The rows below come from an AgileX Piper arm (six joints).
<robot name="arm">
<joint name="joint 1" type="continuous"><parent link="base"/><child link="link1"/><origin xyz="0 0 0.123" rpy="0 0 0"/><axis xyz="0 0 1"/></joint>
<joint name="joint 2" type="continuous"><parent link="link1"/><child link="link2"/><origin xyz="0 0 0" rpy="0 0 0"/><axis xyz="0 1 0"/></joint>
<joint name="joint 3" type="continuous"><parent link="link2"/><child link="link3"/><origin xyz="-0.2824 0 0.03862" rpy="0 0 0"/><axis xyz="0 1 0"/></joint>
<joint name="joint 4" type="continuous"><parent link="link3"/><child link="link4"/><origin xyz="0.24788 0 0.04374" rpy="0 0 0"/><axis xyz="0.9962 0 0.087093"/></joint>
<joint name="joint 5" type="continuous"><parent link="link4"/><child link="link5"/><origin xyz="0 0 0" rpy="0 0 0"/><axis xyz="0 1 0"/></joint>
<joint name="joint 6" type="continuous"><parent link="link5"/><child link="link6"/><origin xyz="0.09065 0 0.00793" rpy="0 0 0"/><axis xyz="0.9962 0 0.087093"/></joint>
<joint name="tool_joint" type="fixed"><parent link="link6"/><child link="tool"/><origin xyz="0 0 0" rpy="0 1.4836 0"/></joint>
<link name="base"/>
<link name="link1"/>
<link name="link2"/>
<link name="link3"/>
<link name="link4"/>
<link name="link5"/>
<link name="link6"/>
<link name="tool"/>
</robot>
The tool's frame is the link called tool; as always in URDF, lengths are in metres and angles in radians. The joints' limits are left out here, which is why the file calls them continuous.
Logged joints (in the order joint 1, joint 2, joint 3, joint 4, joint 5, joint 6), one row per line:
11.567, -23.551, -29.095, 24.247, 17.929, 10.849
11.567, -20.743, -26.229, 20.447, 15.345, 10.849
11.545, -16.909, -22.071, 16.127, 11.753, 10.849
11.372, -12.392, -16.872, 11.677, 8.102, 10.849
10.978, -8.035, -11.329, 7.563, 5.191, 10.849
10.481, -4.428, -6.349, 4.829, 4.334, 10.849
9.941, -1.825, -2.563, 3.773, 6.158, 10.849
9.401, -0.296, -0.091, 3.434, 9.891, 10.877
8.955, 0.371, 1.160, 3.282, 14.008, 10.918
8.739, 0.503, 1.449, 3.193, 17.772, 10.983
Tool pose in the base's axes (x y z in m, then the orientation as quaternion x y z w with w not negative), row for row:
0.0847, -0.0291, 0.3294, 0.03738, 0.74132, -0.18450, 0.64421
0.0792, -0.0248, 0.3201, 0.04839, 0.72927, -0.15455, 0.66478
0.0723, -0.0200, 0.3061, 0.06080, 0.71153, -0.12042, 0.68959
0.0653, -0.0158, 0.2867, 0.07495, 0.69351, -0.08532, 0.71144
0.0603, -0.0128, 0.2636, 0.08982, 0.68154, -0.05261, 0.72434
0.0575, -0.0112, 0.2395, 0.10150, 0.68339, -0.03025, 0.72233
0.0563, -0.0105, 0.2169, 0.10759, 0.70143, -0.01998, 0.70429
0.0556, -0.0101, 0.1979, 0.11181, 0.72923, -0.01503, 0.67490
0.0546, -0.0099, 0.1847, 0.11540, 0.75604, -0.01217, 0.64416
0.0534, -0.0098, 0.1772, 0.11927, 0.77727, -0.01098, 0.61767
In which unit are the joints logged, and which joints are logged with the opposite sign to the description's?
The joints are logged in degrees. Opposite sign: joint 1, joint 2, joint 4.
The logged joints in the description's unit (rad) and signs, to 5 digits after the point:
-0.20188, 0.41104, -0.50780, -0.42319, 0.31292, 0.18935
-0.20188, 0.36203, -0.45778, -0.35687, 0.26782, 0.18935
-0.20150, 0.29512, -0.38521, -0.28147, 0.20513, 0.18935
-0.19848, 0.21628, -0.29447, -0.20380, 0.14141, 0.18935
-0.19160, 0.14024, -0.19773, -0.13200, 0.09060, 0.18935
-0.18293, 0.07728, -0.11081, -0.08428, 0.07564, 0.18935
-0.17350, 0.03185, -0.04473, -0.06585, 0.10748, 0.18935
-0.16408, 0.00517, -0.00159, -0.05993, 0.17263, 0.18984
-0.15629, -0.00648, 0.02025, -0.05728, 0.24449, 0.19056
-0.15252, -0.00878, 0.02529, -0.05573, 0.31018, 0.19169

